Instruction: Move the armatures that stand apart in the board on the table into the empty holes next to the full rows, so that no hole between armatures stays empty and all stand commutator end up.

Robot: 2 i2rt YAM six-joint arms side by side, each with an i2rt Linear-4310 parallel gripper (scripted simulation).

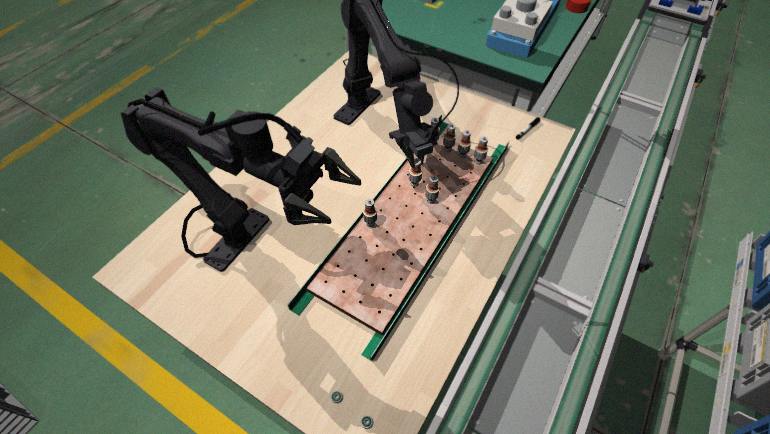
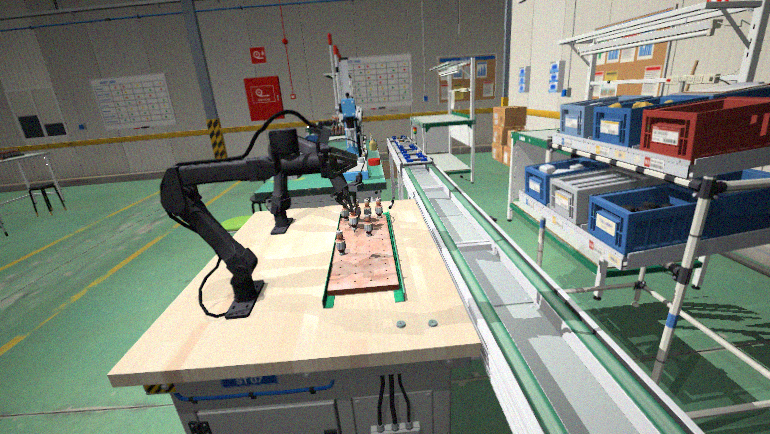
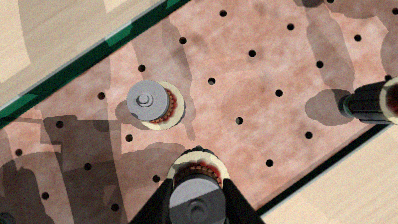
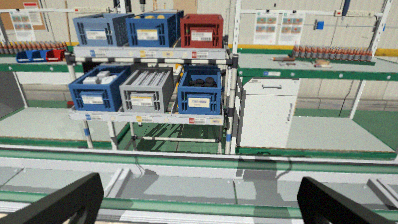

A copper-coloured board shows in image 1, in image 2 and in image 3 (86,121); in image 4 it is out of frame. One and the same spot on the copper-coloured board: (image 2: 368,265) is (image 1: 380,269).
